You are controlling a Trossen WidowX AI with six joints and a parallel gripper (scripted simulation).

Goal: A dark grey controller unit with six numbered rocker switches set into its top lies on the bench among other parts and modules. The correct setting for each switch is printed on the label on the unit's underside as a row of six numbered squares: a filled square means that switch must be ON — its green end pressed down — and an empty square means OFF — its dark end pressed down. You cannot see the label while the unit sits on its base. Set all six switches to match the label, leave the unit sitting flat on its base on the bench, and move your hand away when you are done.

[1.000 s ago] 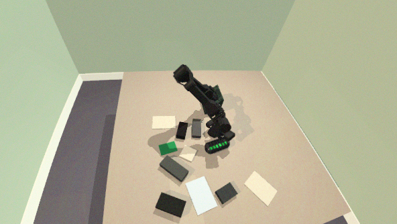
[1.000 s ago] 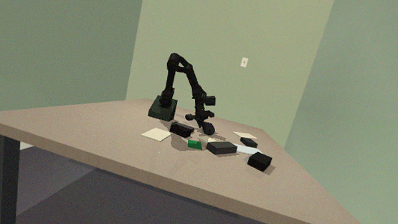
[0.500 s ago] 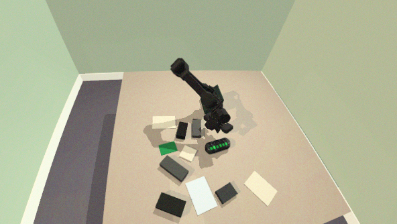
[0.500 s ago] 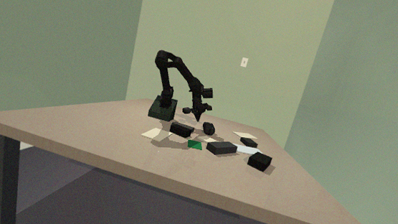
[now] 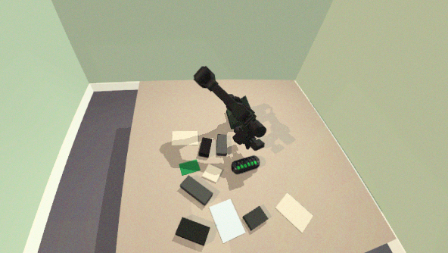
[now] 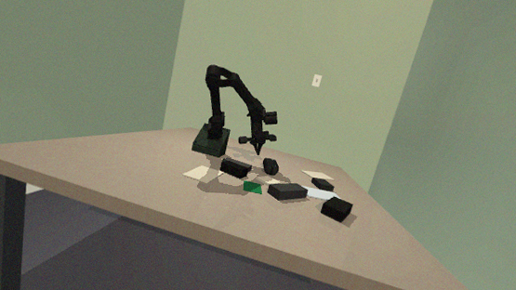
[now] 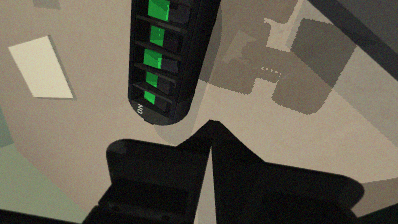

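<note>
My gripper tip is 90 mm short of the cream tile, 200 mm to the left of it and 50 mm above it. The rest, counted from my gripper tip: green card: 40 mm ahead, 310 mm to the right, 60 mm below; then grey module: 70 mm behind, 120 mm to the right, 40 mm below; then black block: 60 mm behind, 220 mm to the right, 40 mm below.
</note>
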